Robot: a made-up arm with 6 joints. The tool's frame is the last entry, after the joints. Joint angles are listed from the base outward. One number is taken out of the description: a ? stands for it. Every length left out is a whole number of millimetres.
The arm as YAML. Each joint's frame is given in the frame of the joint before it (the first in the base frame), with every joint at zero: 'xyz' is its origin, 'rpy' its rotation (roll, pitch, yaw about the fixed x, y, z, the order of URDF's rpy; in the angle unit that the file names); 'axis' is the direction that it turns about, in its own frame. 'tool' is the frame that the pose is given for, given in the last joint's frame.
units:
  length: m
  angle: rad
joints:
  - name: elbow
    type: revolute
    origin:
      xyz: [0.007, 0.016, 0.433]
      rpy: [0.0, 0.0, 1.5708]
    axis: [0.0, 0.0, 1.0]
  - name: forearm
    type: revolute
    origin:
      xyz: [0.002, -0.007, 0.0]
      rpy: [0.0, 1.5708, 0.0]
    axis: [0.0, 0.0, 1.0]
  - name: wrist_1
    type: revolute
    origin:
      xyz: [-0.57, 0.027, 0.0]
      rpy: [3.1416, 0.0, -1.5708]
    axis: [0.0, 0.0, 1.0]
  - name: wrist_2
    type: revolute
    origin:
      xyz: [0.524, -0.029, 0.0]
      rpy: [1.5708, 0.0, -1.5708]
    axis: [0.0, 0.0, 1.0]
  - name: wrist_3
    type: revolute
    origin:
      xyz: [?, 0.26, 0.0]
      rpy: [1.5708, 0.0, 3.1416]
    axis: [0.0, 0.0, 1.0]
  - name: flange
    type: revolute
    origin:
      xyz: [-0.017, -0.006, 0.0]
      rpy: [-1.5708, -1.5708, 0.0]
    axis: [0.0, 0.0, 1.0]
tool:
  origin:
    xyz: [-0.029, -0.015, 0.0]
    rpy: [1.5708, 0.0, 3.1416]
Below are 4 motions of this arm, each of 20 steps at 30 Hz.
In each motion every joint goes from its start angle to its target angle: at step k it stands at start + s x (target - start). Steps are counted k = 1, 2, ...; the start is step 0. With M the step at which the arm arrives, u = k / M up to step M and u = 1 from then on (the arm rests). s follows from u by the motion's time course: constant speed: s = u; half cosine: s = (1 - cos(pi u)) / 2; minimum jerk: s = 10 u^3 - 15 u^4 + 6 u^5.
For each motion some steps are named. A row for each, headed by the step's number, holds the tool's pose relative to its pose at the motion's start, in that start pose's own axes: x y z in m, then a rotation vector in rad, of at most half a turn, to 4 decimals.
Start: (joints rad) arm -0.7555 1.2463 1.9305 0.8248 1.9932 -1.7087
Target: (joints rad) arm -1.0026 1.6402 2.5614 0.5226 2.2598 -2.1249
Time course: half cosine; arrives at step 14
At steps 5, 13, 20:
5: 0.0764 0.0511 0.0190 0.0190 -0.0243 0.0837
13: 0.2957 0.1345 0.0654 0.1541 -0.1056 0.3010
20: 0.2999 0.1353 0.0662 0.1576 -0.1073 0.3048

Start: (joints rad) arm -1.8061 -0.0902 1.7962 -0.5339 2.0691 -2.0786
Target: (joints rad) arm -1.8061 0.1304 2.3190 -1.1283 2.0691 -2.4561
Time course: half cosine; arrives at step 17
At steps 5, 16, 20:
5: 0.0030 0.0255 -0.0076 -0.0765 -0.0480 0.1047
16: -0.0090 0.1094 -0.0728 -0.3463 -0.2781 0.5571
20: -0.0093 0.1101 -0.0738 -0.3489 -0.2808 0.5622

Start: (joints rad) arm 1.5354 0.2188 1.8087 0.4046 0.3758 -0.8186
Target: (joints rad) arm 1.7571 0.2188 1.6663 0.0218 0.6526 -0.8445
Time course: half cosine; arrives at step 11
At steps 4, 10, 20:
4: -0.0208 0.0203 -0.0532 -0.0710 -0.1750 -0.0092
10: -0.0316 0.0727 -0.1887 -0.2740 -0.5612 -0.0763
20: -0.0310 0.0742 -0.1928 -0.2806 -0.5719 -0.0793

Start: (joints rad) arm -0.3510 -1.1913 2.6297 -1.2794 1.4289 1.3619
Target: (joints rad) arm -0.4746 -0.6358 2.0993 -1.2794 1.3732 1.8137
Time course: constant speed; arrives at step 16
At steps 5, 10, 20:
5: -0.2402 0.1354 -0.1552 0.0861 0.4498 0.1373
10: -0.5291 0.2496 -0.2316 0.1484 0.8966 0.2957
20: -0.9030 0.3350 -0.2111 0.1873 1.4274 0.5123

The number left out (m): 0.02
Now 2 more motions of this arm.
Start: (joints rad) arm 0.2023 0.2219 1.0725 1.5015 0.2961 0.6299
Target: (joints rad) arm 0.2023 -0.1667 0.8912 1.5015 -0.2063 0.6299
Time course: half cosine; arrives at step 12
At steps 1, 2, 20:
1: -0.0048 0.0029 -0.0021 0.0087 0.0010 0.0022
2: -0.0187 0.0115 -0.0083 0.0343 0.0038 0.0085
20: -0.2608 0.2120 -0.0915 0.5158 0.0094 0.1178

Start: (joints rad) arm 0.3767 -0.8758 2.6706 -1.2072 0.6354 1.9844
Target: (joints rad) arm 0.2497 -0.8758 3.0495 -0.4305 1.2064 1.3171
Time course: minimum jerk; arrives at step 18
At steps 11, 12, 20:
11: -0.1366 -0.1274 0.1657 -0.4544 -0.3075 -0.5791
12: -0.1600 -0.1370 0.1906 -0.5316 -0.3534 -0.6457
20: -0.2201 -0.1514 0.2508 -0.7319 -0.4618 -0.7936

